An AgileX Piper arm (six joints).
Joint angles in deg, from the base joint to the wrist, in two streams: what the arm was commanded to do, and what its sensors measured. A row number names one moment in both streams.
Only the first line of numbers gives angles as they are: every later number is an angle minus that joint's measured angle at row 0.
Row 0, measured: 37.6 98.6 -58.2 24.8 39.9 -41.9
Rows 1 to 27, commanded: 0.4 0.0 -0.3 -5.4 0.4 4.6; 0.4 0.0 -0.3 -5.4 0.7 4.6; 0.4 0.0 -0.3 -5.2 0.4 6.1; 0.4 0.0 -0.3 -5.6 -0.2 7.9; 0.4 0.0 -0.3 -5.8 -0.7 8.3; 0.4 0.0 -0.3 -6.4 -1.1 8.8; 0.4 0.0 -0.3 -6.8 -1.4 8.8; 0.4 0.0 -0.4 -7.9 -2.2 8.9; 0.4 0.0 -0.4 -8.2 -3.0 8.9; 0.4 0.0 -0.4 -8.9 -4.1 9.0; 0.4 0.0 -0.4 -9.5 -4.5 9.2; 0.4 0.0 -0.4 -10.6 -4.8 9.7; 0.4 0.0 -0.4 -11.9 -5.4 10.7; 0.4 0.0 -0.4 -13.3 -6.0 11.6; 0.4 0.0 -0.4 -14.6 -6.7 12.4; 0.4 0.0 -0.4 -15.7 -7.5 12.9; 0.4 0.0 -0.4 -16.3 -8.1 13.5; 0.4 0.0 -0.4 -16.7 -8.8 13.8; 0.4 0.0 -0.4 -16.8 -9.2 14.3; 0.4 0.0 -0.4 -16.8 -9.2 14.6; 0.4 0.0 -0.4 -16.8 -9.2 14.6; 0.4 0.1 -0.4 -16.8 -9.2 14.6; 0.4 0.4 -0.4 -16.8 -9.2 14.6; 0.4 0.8 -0.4 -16.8 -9.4 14.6; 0.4 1.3 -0.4 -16.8 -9.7 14.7; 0.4 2.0 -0.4 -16.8 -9.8 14.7; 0.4 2.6 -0.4 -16.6 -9.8 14.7
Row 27, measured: 0.3 0.8 0.0 -16.3 -8.8 14.5
